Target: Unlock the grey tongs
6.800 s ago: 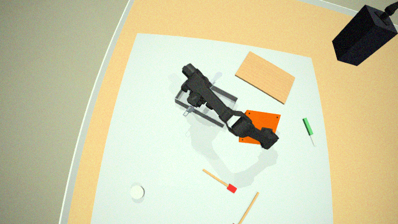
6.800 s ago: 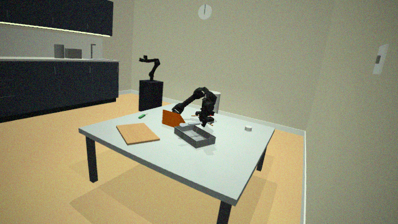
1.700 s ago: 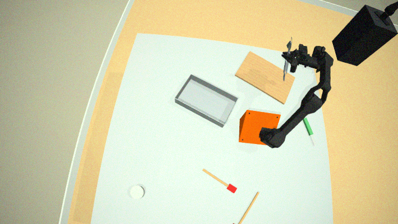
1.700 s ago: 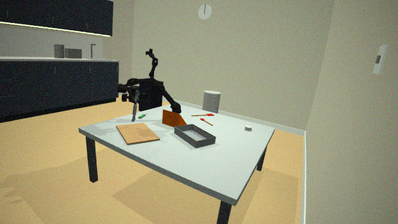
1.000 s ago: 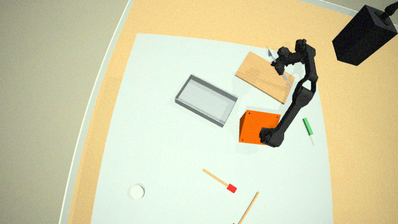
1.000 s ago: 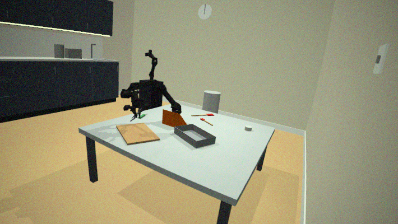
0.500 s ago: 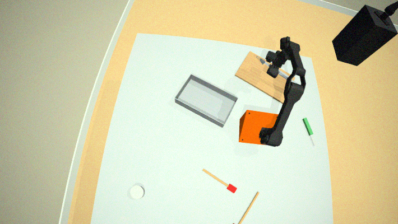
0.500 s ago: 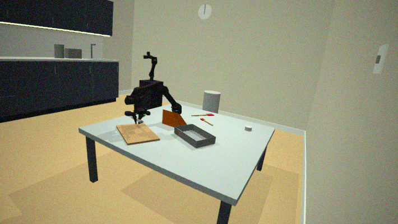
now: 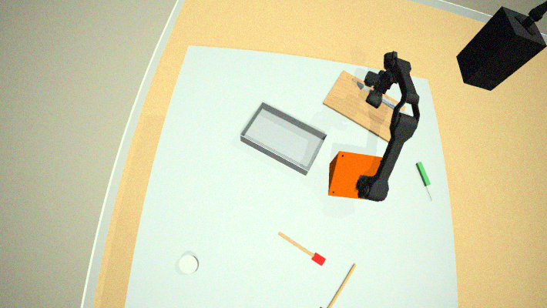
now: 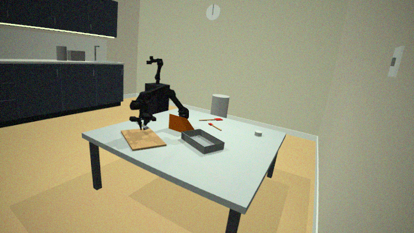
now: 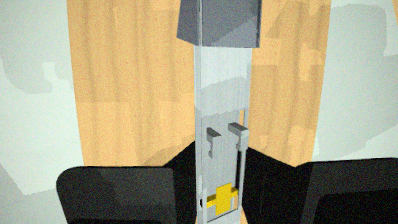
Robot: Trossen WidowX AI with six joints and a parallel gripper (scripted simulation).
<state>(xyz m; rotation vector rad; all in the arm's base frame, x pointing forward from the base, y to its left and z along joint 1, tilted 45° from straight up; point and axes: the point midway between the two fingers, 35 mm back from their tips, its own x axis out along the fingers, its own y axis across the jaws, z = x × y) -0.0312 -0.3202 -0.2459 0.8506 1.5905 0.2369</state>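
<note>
Right now my gripper tip is 10 mm past the yellow lock piece, 10 mm to the right of it and 40 mm below it. From my gripper tip the other things lie so: wooden board: 60 mm below; grey roasting tin: 370 mm ahead, 250 mm to the left, 40 mm below; white disc: 640 mm ahead, 790 mm to the left, 50 mm below.
</note>
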